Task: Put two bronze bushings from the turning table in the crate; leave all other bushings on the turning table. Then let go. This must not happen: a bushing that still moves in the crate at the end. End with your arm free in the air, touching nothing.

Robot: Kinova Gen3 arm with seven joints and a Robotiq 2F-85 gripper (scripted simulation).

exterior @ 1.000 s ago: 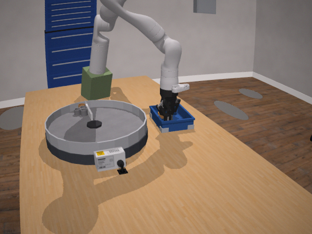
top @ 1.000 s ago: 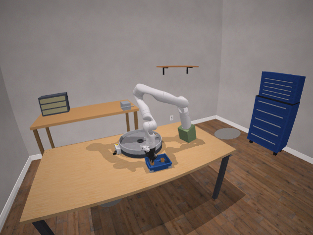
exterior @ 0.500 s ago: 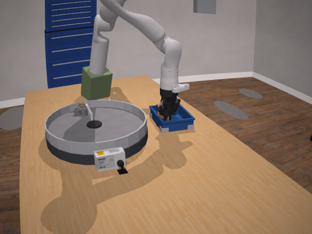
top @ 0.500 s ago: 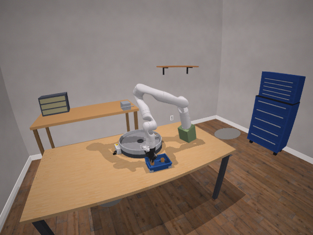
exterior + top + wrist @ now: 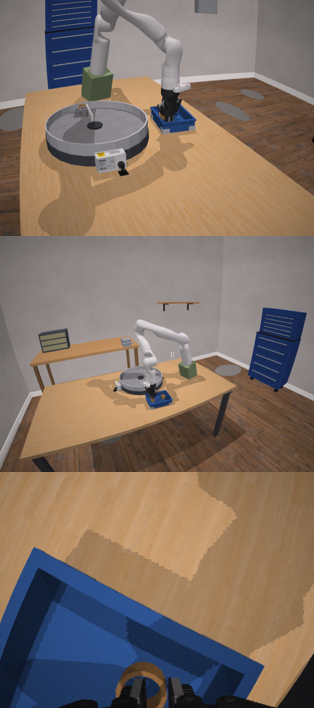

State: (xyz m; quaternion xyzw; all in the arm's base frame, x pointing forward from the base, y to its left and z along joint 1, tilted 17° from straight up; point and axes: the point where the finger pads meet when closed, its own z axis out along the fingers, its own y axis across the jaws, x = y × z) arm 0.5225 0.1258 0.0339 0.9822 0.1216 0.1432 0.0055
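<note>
My hand is 4 cm to the right of the blue crate, 4 cm past it and 2 cm above it. Also, from my hand: grey turning table: 31 cm to the right, 7 cm behind, 1 cm above.
</note>
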